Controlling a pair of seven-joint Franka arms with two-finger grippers.
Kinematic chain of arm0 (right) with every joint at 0, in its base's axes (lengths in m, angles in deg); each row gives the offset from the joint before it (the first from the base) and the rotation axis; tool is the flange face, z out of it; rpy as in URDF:
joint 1: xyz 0 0 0.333 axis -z
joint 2: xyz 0 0 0 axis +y
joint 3: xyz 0 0 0.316 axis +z
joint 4: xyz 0.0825 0 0 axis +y
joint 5: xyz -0.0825 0 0.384 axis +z
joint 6: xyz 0 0 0 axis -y
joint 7: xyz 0.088 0 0 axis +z
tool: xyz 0 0 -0.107 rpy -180 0 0
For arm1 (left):
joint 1: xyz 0 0 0.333 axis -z
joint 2: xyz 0 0 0 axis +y
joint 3: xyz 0 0 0.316 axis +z
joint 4: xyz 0.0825 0 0 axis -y
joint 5: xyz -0.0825 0 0.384 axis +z
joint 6: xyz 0 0 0 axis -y
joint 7: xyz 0.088 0 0 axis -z
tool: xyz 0 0 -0.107 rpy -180 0 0
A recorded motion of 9 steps. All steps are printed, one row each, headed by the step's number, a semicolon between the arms.
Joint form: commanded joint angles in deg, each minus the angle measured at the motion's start. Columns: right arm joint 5, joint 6, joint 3, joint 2, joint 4, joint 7, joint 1; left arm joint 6, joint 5, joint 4, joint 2, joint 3, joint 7, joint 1.
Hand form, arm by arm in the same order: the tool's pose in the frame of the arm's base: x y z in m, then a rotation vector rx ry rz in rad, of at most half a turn. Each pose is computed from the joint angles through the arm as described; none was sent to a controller.
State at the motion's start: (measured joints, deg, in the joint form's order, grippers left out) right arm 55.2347 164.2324 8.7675 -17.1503 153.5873 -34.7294 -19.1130; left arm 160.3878 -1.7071 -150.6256 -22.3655 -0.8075 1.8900 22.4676
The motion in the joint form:
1: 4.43 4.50 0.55 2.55 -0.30 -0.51 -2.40; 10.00 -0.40 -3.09 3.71 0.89 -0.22 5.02
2: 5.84 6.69 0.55 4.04 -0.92 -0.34 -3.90; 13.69 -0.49 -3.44 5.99 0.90 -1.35 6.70
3: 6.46 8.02 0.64 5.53 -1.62 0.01 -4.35; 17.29 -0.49 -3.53 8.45 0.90 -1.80 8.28
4: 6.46 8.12 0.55 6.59 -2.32 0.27 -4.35; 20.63 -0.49 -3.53 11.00 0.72 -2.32 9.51
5: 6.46 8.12 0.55 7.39 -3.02 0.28 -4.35; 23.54 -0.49 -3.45 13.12 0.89 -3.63 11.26
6: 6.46 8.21 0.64 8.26 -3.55 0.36 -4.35; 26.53 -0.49 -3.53 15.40 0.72 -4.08 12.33
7: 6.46 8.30 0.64 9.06 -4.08 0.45 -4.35; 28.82 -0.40 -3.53 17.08 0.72 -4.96 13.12
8: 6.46 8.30 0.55 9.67 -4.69 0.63 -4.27; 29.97 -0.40 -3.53 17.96 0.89 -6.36 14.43
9: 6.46 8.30 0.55 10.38 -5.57 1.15 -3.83; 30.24 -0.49 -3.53 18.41 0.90 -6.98 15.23
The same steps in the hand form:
1: 0.3910 0.1661 0.3566 -2.1904 1.2656 -0.2270; 0.3921 -0.2004 0.4088 2.7772 -0.6694 0.8809
2: 0.3913 0.1739 0.3527 -2.1833 1.2732 -0.2422; 0.3893 -0.2131 0.3970 2.7523 -0.6735 0.8964
3: 0.3942 0.1773 0.3484 -2.1847 1.2792 -0.2539; 0.3870 -0.2257 0.3856 2.7268 -0.6944 0.9140
4: 0.3980 0.1789 0.3455 -2.1896 1.2799 -0.2514; 0.3847 -0.2369 0.3735 2.7060 -0.7106 0.9259
5: 0.4013 0.1811 0.3443 -2.1900 1.2805 -0.2479; 0.3808 -0.2491 0.3642 2.6825 -0.7101 0.9338
6: 0.4036 0.1834 0.3415 -2.1949 1.2808 -0.2442; 0.3771 -0.2582 0.3525 2.6643 -0.7244 0.9416
7: 0.4062 0.1849 0.3392 -2.1980 1.2821 -0.2417; 0.3747 -0.2643 0.3446 2.6507 -0.7203 0.9483
8: 0.4097 0.1857 0.3387 -2.1974 1.2820 -0.2419; 0.3699 -0.2720 0.3403 2.6384 -0.7102 0.9425
9: 0.4152 0.1853 0.3394 -2.1959 1.2793 -0.2477; 0.3663 -0.2770 0.3373 2.6343 -0.7109 0.9321

